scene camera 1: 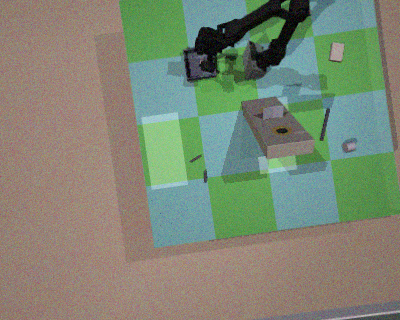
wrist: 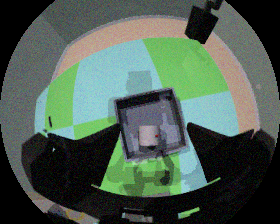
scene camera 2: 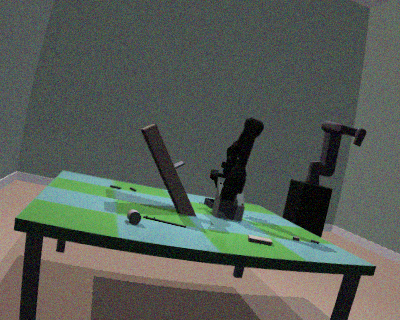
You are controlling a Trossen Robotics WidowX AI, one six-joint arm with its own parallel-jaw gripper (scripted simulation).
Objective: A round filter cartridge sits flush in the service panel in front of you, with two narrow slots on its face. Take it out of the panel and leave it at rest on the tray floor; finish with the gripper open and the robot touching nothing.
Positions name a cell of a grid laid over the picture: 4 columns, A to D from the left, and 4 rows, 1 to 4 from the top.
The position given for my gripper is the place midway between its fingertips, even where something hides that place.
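Note:
My gripper (wrist: C3) is open and holds nothing. There is also a brown service panel (scene camera 1: C2) in view.

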